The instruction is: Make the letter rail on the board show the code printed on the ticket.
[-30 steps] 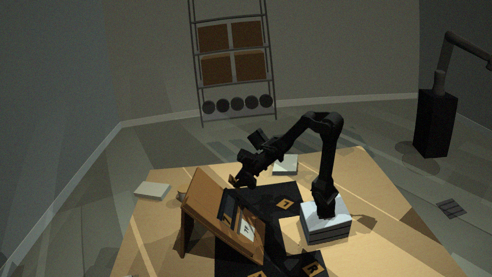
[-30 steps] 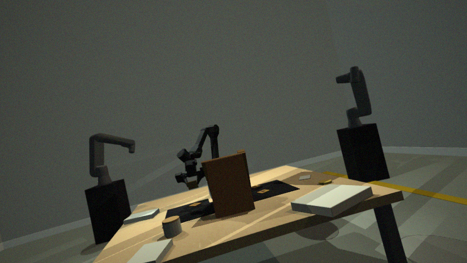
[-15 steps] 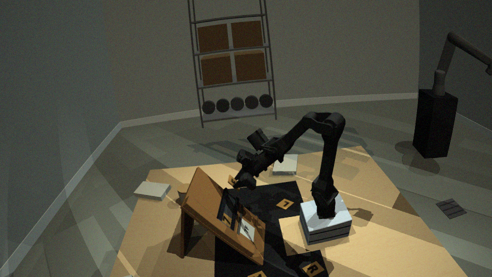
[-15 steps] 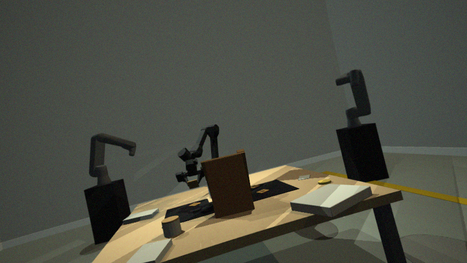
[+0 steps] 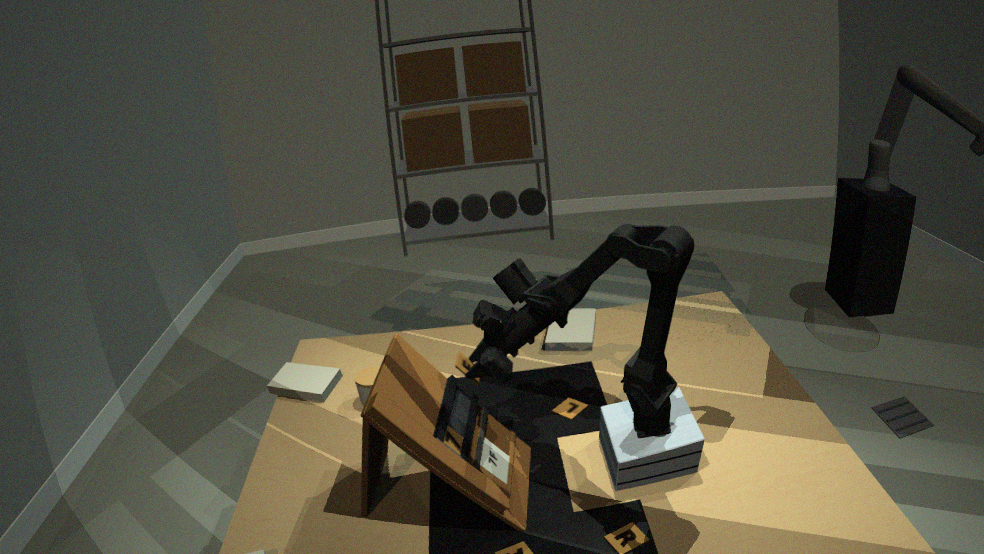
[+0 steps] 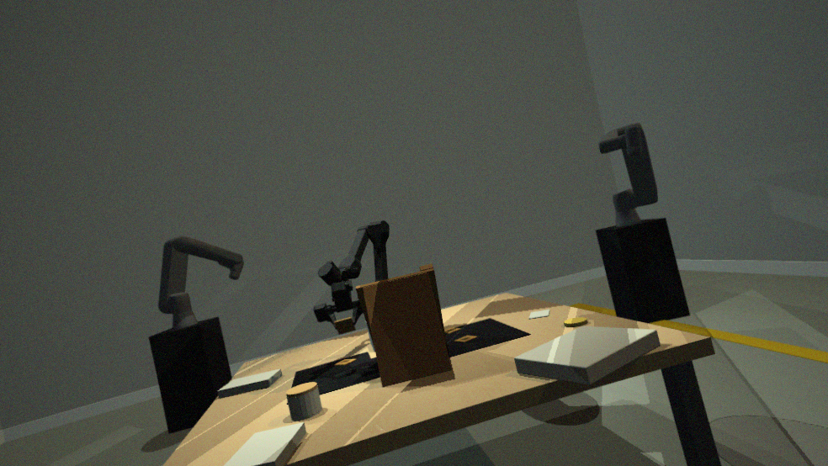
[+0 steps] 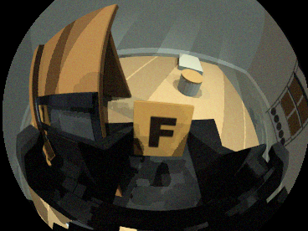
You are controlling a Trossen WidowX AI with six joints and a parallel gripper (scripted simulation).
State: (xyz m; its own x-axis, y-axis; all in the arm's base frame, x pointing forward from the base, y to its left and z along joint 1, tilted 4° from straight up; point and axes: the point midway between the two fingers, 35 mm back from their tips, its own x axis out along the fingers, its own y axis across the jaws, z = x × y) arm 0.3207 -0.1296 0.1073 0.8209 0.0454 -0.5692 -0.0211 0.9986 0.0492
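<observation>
Now: the white ticket 6 cm behind my gripper tip, 19 cm to the left of it and 8 cm below it. Also, from my gripper tip: card 24 cm behind, 67 cm to the left, 16 cm below; yellow disc 1 cm ahead, 72 cm to the left, 15 cm below.
</observation>
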